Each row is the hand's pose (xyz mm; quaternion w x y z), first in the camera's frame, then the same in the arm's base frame.
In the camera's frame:
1: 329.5 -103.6 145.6 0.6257 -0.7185 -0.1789 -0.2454
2: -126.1 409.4 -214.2 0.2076 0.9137 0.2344 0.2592
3: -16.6 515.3 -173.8 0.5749 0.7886 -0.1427 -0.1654
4: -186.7 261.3 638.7 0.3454 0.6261 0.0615 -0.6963
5: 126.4 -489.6 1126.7 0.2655 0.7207 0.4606 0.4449
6: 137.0 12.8 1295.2 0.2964 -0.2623 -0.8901 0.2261
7: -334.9 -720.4 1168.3 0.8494 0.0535 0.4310 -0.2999
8: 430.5 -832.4 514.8 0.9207 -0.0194 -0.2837 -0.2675
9: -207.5 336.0 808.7 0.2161 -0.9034 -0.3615 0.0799
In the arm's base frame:
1: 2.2 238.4 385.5 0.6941 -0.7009 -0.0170 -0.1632
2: -481.9 834.5 283.2 0.0980 0.9682 0.2018 0.1111
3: -353.7 924.6 299.8 0.5134 0.7883 -0.0645 -0.3329
4: -281.0 537.3 1073.4 0.2439 0.5292 0.1497 -0.7988
5: 82.8 -307.2 1306.7 0.1415 0.8252 0.4263 0.3425
6: 205.8 154.5 1536.0 0.4731 -0.2340 -0.8308 0.1768
7: -364.0 -513.9 1466.1 0.7427 0.0937 0.5889 -0.3046
8: 131.0 -550.2 583.4 0.9406 0.0017 -0.0997 -0.3247
9: -237.0 580.9 1249.6 0.3534 -0.8707 -0.2845 0.1899

